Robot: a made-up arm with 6 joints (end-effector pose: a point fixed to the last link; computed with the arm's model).
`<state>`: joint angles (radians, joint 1 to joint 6).
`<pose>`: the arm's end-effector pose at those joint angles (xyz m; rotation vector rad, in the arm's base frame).
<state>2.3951 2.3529 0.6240 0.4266 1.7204 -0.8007</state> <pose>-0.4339 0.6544 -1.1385 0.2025 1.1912 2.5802</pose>
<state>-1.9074 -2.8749 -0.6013 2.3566 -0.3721 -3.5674</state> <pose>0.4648 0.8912 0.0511 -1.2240 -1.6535 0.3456</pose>
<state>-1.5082 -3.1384 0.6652 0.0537 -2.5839 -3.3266</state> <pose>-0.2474 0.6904 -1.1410 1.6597 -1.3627 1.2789</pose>
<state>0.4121 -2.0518 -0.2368 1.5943 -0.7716 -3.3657</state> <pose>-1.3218 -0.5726 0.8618 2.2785 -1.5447 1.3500</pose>
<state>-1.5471 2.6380 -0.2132 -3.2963 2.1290 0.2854</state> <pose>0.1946 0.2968 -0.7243 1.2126 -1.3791 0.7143</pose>
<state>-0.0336 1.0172 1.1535 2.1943 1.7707 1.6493</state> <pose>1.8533 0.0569 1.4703 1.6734 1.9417 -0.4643</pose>
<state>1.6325 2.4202 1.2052 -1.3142 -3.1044 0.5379</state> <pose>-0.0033 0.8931 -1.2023 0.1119 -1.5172 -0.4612</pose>
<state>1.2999 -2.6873 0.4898 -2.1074 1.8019 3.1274</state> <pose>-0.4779 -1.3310 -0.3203 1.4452 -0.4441 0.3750</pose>
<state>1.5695 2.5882 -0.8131 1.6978 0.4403 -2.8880</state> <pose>-0.0262 -0.3108 -0.3735 -1.3480 1.7079 -1.5848</pose>
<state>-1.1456 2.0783 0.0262 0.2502 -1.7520 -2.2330</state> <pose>0.0842 -0.6652 -0.8048 0.1390 -1.3345 1.6723</pose>
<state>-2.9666 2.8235 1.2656 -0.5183 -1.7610 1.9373</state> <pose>-0.2991 0.1271 -1.4212 1.1517 -0.3585 -0.1925</pose>
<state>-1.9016 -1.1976 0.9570 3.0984 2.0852 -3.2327</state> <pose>0.7057 1.4273 1.7414 -0.0177 -0.1103 -1.8600</pose>
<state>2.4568 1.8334 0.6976 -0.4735 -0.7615 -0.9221</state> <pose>-0.9780 1.0331 -0.5770 -1.1932 1.6004 0.6042</pose>
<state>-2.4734 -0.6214 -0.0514 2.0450 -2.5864 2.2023</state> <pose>0.0705 -0.0630 2.1536 2.5192 1.6646 -0.3713</pose>
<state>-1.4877 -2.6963 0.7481 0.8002 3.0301 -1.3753</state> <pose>-0.2504 1.2946 -0.8754 1.5853 -1.5171 -0.5738</pose>
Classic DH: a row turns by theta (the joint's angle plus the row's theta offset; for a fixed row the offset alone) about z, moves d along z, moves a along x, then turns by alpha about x. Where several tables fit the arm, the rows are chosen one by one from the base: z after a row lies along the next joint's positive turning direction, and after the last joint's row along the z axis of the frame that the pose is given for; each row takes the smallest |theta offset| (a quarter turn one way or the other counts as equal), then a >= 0, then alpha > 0; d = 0 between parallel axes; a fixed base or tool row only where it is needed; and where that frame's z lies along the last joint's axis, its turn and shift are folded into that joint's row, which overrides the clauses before.
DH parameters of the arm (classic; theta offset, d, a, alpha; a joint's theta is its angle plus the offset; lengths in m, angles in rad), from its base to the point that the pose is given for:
joint 1: 0 0.576 0 -1.5708
joint 2: -1.5708 0 1.157 3.1416
joint 3: 0 0 0 -1.5708
joint 4: 0 -0.897 0 1.5708
joint 5: 0 0.204 0 -1.5708
joint 6: 1.5708 0 0 1.5708
tool (fixed): -1.5708 0 0 0

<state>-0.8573 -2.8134 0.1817 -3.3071 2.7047 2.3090</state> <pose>-0.6759 1.0883 -0.4216 0.5122 -0.5140 -0.6566</pose>
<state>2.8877 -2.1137 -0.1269 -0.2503 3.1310 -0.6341</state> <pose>1.3146 -0.1370 0.8192 -1.4339 0.6277 2.2252</pose>
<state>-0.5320 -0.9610 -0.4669 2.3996 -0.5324 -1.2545</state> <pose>-0.1169 0.2433 1.7854 -1.1341 -0.3116 -1.2837</pose>
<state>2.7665 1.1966 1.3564 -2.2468 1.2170 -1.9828</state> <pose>-1.8964 0.6095 0.9845 -1.9670 -1.7900 1.3968</pose>
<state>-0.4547 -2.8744 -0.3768 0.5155 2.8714 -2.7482</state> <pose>-1.0511 0.3163 -0.0818 -2.5141 0.4739 1.1352</pose>
